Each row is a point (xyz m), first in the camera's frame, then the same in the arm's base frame.
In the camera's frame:
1: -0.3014 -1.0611 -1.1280
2: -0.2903 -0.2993 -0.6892
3: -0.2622 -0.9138 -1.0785
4: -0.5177 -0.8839 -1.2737
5: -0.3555 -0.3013 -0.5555
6: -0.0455 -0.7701 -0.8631
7: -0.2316 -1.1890 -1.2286
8: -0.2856 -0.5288 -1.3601
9: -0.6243 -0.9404 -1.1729
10: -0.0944 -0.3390 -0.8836
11: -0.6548 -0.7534 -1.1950
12: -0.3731 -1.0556 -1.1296
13: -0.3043 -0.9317 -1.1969
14: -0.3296 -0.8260 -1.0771
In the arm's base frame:
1: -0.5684 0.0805 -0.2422
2: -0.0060 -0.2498 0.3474
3: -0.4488 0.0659 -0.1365
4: -0.7213 0.1028 0.0327
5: 0.0083 -0.3979 0.3466
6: -0.1175 0.0008 -0.1390
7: -0.6219 0.1959 -0.3654
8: -0.4282 0.3147 0.2706
9: -0.7786 -0.0413 0.0066
10: 0.0301 0.0154 0.2693
11: -0.7279 -0.0284 0.1900
12: -0.6207 0.0452 -0.2075
13: -0.5454 0.1446 -0.1123
14: -0.4593 0.0346 -0.0309

